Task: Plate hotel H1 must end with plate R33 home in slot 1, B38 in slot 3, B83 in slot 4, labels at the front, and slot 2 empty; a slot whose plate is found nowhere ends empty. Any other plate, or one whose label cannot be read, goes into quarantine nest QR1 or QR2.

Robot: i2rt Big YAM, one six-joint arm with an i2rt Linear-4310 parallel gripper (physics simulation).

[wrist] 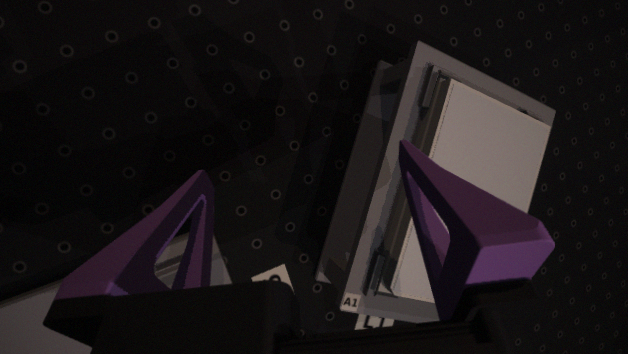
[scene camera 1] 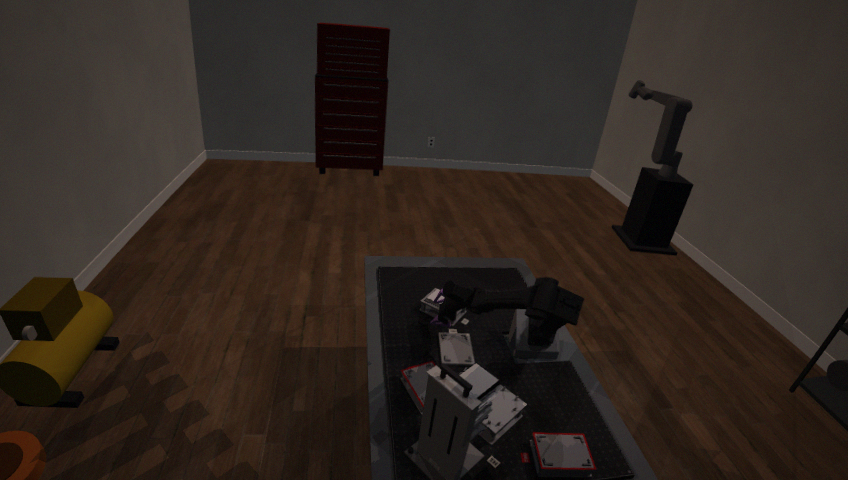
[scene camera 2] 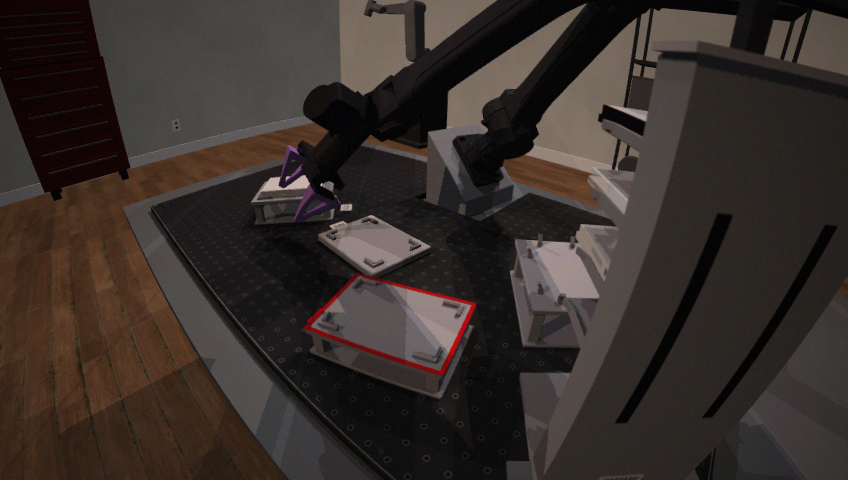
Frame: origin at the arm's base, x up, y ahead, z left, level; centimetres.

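Where they show: gripper, fingertip midpoint: (wrist: 301, 164) (scene camera 1: 432, 312) (scene camera 2: 288, 203); arm's base at its link origin: (scene camera 1: 539, 330) (scene camera 2: 476, 160).
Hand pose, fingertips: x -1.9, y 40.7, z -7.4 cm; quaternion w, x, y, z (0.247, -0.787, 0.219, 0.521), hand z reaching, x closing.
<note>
Things, the pixels of their top centre, and the offset from my fingertips. "pt": a spot on its surface instead.
- pale plate at its top centre: (wrist: 476, 204) (scene camera 2: 294, 182) (scene camera 1: 444, 298) dy -5.0, dx +0.1, dz -9.7 cm
- raised nest at a spot on its surface: (wrist: 475, 79) pt dy +2.1, dx -1.3, dz -12.5 cm
- low flat nest at its top centre: (scene camera 2: 371, 237) (scene camera 1: 456, 346) dy -9.3, dx -4.5, dz +13.0 cm
- raised nest with pegs, top centre: (scene camera 2: 569, 261) (scene camera 1: 497, 402) dy -19.9, dx +1.3, dz +43.0 cm
My gripper (scene camera 1: 436, 307) (scene camera 2: 290, 202) (wrist: 301, 164) is open and empty, its purple fingers over the far-left nest. In the wrist view one finger overlaps a pale plate (wrist: 490, 135) (scene camera 2: 282, 187), the other is left of the nest. The plate lies on the raised nest (wrist: 475, 79) (scene camera 2: 264, 203), whose corner reads A1; no plate label is readable. The hotel (scene camera 1: 446, 416) (scene camera 2: 731, 237) shows its slotted back. Pale layers stick out of its front, the top one (scene camera 2: 623, 118) dark-edged; slot contents and labels are unreadable. Red-bordered nests (scene camera 2: 392, 321) (scene camera 1: 562, 450) bear no plate.
A low flat nest (scene camera 1: 455, 347) (scene camera 2: 380, 243) lies between the far-left nest and a red-bordered one. A raised nest with pegs (scene camera 2: 565, 273) (scene camera 1: 505, 410) stands beside the hotel's front. The arm's base (scene camera 1: 532, 339) (scene camera 2: 458, 178) stands at the table's right side.
</note>
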